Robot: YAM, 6 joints.
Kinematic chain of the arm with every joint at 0, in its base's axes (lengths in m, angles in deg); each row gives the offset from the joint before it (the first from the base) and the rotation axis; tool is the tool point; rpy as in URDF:
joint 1: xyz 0 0 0.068 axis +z
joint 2: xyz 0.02 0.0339 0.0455 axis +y
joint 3: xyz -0.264 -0.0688 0 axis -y
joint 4: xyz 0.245 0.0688 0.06 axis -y
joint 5: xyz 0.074 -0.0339 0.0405 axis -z
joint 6: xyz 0.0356 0 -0.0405 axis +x
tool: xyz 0 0 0 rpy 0 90 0
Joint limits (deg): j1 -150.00..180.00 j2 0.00..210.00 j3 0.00..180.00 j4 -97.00..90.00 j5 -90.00..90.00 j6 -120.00..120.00
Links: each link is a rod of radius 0.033 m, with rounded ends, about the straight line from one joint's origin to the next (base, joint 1, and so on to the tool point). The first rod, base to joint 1, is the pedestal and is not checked.
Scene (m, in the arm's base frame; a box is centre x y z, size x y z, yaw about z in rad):
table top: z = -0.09
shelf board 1: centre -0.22 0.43 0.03 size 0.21 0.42 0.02 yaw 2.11
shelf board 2: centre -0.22 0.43 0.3 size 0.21 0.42 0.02 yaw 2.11
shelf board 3: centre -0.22 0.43 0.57 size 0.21 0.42 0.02 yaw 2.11
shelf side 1: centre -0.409 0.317 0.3 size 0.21 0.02 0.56 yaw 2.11
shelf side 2: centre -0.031 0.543 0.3 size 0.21 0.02 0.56 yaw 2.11
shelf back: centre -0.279 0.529 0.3 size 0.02 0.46 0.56 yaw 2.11
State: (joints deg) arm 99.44 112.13 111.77 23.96 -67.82 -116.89
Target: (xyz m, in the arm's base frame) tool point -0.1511 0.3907 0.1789
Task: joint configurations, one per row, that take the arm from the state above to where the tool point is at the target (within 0.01 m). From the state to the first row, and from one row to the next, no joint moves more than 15 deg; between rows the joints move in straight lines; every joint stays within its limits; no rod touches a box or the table.
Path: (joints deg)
1: 94.26 104.24 98.75 27.85 -72.68 -114.55
2: 89.09 96.35 85.72 31.73 -77.53 -112.20
3: 83.91 88.46 72.70 35.62 -82.39 -109.86
4: 89.36 89.42 62.83 25.50 -80.87 -112.20
5: 94.81 90.39 52.96 15.37 -79.36 -114.55
6: 100.26 91.36 43.09 5.25 -77.85 -116.89
7: 103.38 102.93 56.34 9.27 -75.16 -116.89
8: 106.50 114.50 69.60 13.29 -72.47 -116.89

